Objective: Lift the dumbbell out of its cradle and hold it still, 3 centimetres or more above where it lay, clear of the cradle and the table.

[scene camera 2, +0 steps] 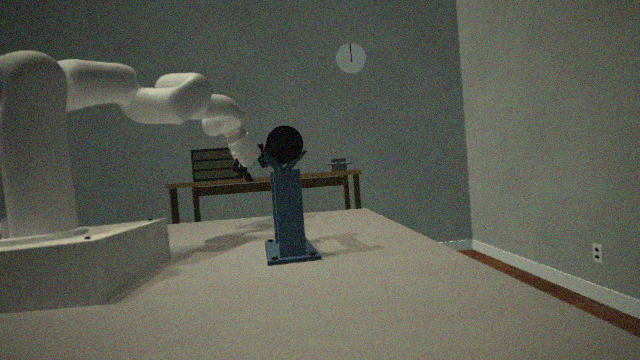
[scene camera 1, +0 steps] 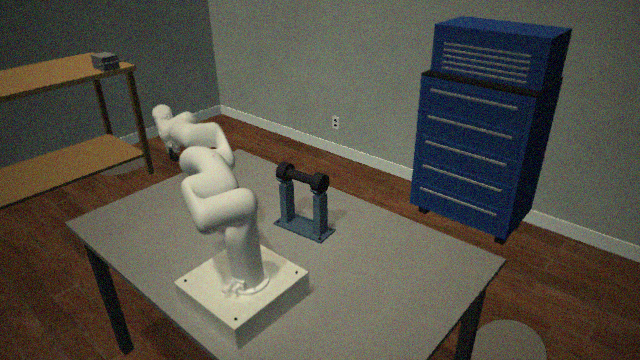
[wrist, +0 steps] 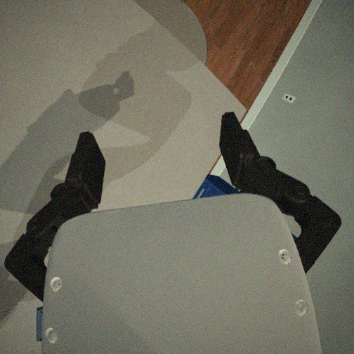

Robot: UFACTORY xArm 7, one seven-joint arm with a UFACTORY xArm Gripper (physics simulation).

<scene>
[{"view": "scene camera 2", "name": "my gripper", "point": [258, 174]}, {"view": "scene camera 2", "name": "black dumbbell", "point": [284, 143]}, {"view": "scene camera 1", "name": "black dumbbell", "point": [319, 182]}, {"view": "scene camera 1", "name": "blue cradle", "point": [317, 229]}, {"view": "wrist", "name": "my gripper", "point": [158, 136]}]
</scene>
